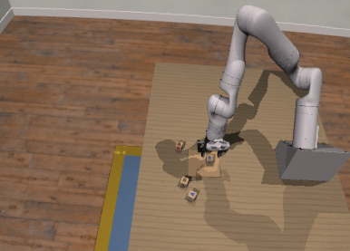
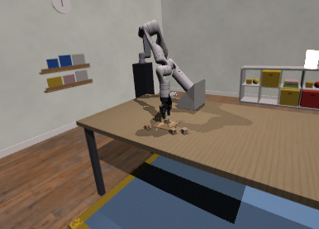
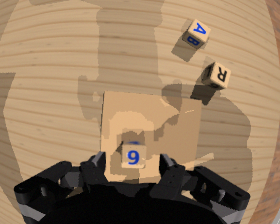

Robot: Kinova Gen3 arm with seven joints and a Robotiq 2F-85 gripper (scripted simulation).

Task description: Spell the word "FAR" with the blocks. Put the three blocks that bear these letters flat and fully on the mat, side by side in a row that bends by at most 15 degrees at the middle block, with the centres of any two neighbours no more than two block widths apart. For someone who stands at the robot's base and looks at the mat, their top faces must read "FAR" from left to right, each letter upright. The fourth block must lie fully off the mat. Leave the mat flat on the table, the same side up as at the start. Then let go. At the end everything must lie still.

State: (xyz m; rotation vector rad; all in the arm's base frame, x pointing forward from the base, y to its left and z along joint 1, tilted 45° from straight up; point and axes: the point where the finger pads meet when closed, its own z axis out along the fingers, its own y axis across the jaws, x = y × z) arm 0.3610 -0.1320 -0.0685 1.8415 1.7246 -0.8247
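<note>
Now: the tan mat 6 cm below my hand, 3 cm ahead of it and 1 cm to the left of it. Also, from my hand: R block (12 cm ahead, 11 cm to the left, 5 cm below).
</note>
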